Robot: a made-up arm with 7 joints.
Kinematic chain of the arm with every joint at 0, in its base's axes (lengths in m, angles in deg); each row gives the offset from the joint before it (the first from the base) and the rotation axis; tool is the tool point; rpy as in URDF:
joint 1: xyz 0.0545 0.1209 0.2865 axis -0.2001 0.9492 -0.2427
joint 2: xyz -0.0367 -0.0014 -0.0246 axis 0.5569 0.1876 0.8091
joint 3: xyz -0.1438 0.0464 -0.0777 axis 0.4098 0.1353 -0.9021
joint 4: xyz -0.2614 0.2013 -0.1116 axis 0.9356 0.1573 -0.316
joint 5: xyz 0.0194 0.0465 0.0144 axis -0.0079 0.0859 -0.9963
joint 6: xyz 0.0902 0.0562 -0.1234 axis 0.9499 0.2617 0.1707
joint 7: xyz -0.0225 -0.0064 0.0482 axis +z
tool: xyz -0.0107 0.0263 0.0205 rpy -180 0 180
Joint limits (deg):
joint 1: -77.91..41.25
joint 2: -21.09..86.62
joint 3: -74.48..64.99
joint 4: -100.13..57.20
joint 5: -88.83..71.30
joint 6: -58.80..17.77
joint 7: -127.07..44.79
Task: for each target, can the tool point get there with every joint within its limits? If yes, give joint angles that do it. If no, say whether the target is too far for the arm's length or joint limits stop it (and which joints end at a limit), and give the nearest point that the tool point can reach.
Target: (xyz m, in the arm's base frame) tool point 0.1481 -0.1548 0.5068
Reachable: no: joint limits stop it (at a limit: joint 1, joint 2, joint 3, joint 4) | nearest point 0.0575 0.2019 0.6474 | short by 0.394 m
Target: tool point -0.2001 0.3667 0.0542
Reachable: yes | joints -65.27 38.44 45.50 15.67 18.14 4.85 -35.73
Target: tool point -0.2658 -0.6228 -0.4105
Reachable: no: too far | nearest point -0.1993 -0.3000 -0.2429 | short by 0.370 m
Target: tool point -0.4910 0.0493 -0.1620
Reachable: yes | joints -8.76 30.30 -32.88 -26.52 -62.68 -51.86 31.01
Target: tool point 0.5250 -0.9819 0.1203
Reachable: no: too far | nearest point 0.3672 -0.2138 -0.1899 | short by 0.843 m
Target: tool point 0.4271 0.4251 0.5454
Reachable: no: joint limits stop it (at a limit: joint 2, joint 3, joint 6) | nearest point 0.1980 0.4905 0.3627 | short by 0.300 m
